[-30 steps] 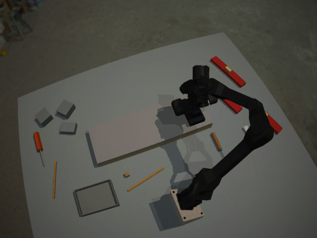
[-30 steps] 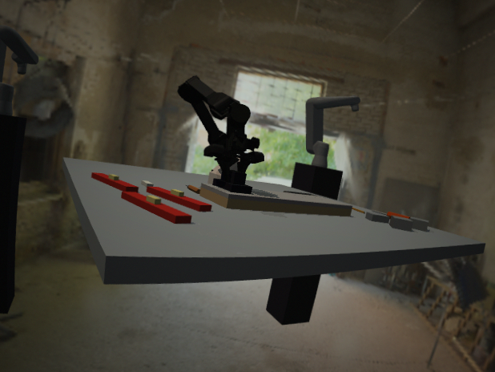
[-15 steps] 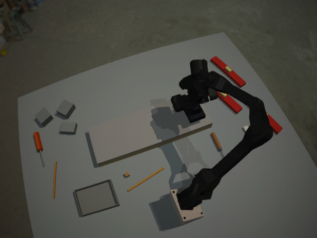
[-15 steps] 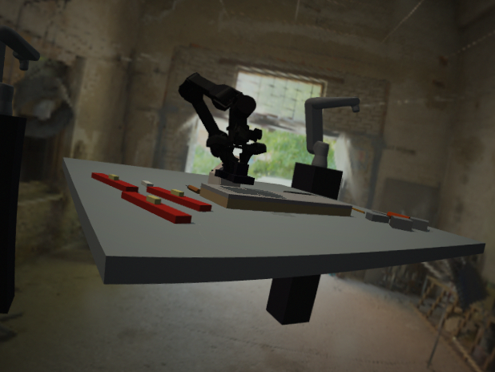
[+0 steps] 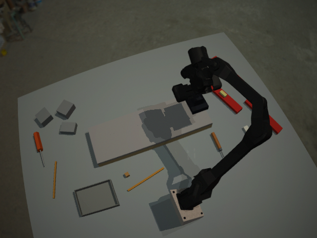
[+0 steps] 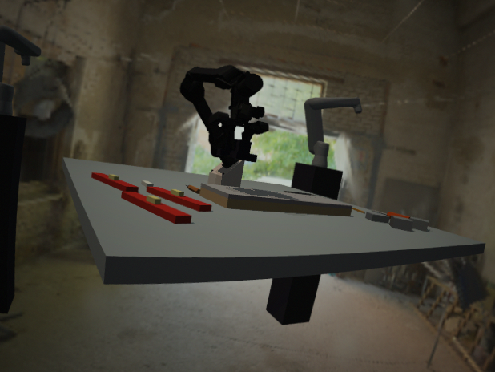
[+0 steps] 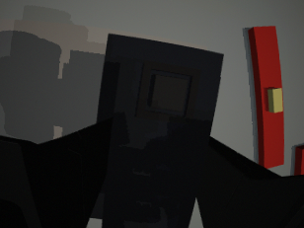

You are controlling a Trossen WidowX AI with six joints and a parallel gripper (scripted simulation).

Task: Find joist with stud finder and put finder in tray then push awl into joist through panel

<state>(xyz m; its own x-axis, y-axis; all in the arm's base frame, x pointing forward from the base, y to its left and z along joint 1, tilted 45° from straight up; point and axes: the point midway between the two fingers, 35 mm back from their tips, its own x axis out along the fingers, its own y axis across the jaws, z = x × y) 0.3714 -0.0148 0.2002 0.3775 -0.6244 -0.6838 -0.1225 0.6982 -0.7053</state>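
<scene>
The square light lies 30 mm above my gripper tip and 20 mm ahead of it. Round my gripper tip: stud finder: 20 mm above, 10 mm ahead; then awl: 190 mm behind, 150 mm below, 70 mm to the right; then small white block: 230 mm to the right, 150 mm below, 150 mm behind.
</scene>
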